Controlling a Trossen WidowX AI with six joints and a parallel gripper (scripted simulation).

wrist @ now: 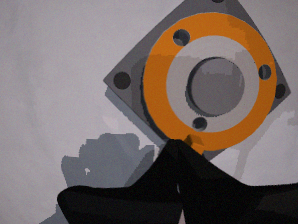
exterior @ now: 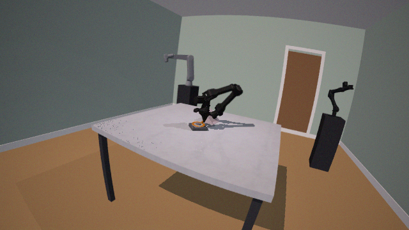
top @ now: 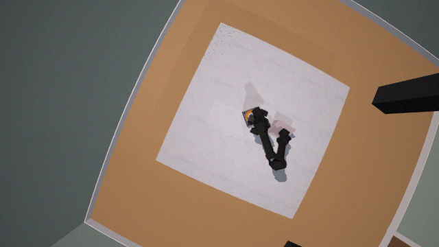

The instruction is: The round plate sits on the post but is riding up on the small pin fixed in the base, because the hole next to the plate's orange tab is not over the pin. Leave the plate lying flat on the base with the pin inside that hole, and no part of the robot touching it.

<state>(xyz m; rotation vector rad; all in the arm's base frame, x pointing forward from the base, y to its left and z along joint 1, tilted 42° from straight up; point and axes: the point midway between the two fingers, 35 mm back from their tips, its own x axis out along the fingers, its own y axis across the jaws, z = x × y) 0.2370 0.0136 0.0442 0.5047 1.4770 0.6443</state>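
My gripper tip is now 40 mm short of the dark grey square base, 30 mm to the left of it and 20 mm above it.
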